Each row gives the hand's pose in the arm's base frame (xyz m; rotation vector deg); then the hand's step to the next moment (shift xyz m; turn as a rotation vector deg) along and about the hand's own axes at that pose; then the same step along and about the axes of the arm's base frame.
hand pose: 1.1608 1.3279 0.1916 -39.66 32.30 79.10
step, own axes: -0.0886 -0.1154 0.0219 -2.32 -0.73 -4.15
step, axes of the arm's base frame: 0.1033 -0.0506 0.0917 0.61 -4.65 -1.08
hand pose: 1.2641 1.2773 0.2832 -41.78 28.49 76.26
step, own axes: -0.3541 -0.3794 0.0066 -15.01 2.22 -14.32
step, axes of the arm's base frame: 0.3044 -0.2664 0.3252 -3.86 -20.50 0.28
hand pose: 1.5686 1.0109 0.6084 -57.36 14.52 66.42
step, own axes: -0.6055 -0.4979 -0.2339 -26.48 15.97 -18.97
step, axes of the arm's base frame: 0.2373 -0.5904 0.5142 -19.00 -30.82 -2.28
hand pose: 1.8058 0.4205 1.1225 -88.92 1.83 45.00
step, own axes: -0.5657 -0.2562 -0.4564 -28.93 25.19 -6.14
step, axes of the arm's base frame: -0.1054 -0.6038 0.4672 -30.95 -22.00 -8.20
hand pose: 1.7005 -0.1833 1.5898 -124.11 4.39 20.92
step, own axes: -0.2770 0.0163 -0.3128 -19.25 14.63 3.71
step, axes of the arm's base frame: -0.1950 -0.2842 0.2368 -21.99 -7.10 -8.01
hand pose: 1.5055 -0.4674 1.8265 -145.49 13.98 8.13
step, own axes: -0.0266 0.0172 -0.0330 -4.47 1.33 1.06
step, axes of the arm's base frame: -0.0279 -0.0287 0.0221 -4.69 0.15 -0.91
